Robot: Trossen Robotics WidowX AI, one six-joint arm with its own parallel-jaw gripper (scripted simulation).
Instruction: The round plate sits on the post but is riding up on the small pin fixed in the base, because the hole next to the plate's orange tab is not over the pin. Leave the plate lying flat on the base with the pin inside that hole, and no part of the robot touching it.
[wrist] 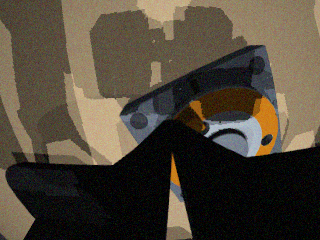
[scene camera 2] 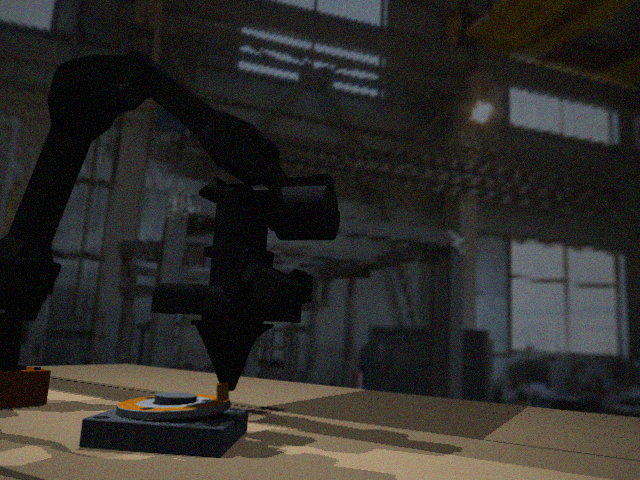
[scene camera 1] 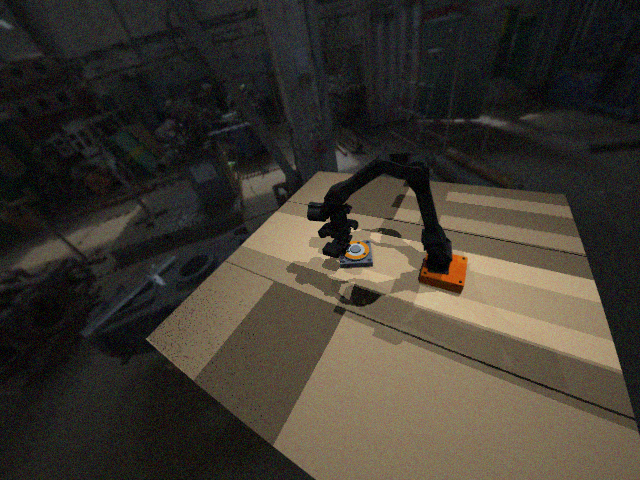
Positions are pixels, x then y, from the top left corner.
Scene:
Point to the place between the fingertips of my gripper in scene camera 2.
At 228, 390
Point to a dark square base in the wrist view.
249, 66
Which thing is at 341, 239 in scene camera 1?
My gripper.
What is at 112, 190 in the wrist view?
My gripper.

